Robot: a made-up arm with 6 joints.
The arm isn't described. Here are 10 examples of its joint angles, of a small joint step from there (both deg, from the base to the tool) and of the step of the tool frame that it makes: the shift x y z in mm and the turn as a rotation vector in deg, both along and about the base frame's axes.
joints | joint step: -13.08 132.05 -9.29 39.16 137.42 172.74 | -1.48 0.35 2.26 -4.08 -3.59 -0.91
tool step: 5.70 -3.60 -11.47 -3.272 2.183 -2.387
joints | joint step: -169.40 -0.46 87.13 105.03 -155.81 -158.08 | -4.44 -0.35 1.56 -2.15 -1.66 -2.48
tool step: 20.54 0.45 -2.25 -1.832 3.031 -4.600
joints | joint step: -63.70 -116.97 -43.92 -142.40 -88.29 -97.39 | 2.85 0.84 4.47 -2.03 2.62 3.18
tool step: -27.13 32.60 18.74 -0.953 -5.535 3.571
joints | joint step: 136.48 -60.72 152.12 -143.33 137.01 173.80 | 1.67 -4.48 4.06 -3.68 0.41 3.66
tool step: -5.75 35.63 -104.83 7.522 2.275 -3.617
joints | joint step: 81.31 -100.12 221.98 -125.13 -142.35 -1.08 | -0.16 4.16 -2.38 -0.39 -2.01 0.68
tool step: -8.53 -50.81 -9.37 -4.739 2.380 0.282
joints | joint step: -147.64 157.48 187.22 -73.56 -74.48 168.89 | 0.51 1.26 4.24 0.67 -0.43 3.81
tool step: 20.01 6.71 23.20 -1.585 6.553 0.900
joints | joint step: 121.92 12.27 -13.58 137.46 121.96 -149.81 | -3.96 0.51 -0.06 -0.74 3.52 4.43
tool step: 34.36 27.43 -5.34 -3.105 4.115 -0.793
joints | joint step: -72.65 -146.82 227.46 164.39 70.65 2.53 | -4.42 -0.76 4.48 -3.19 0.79 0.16
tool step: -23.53 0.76 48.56 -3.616 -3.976 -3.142
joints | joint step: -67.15 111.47 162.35 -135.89 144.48 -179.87 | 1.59 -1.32 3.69 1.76 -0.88 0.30
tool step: 5.80 37.54 41.57 -5.649 -0.830 0.816
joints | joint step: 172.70 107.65 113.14 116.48 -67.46 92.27 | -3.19 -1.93 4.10 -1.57 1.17 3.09
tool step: 18.69 53.68 71.78 0.084 2.985 -3.313
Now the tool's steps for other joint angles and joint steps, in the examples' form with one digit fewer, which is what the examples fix.
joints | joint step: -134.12 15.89 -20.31 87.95 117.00 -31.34 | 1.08 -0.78 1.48 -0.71 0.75 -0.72
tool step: 5.0 -10.2 21.3 -1.72 0.59 1.50
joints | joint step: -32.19 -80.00 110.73 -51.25 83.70 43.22 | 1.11 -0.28 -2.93 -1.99 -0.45 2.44
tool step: -9.7 -14.1 25.2 0.94 5.11 1.94
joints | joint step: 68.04 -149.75 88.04 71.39 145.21 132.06 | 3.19 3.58 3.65 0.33 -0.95 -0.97
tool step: 16.3 -29.3 14.7 -0.72 0.25 4.53
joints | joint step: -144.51 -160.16 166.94 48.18 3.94 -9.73 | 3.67 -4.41 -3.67 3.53 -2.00 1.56
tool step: -16.6 -46.8 -1.3 4.38 2.73 5.07
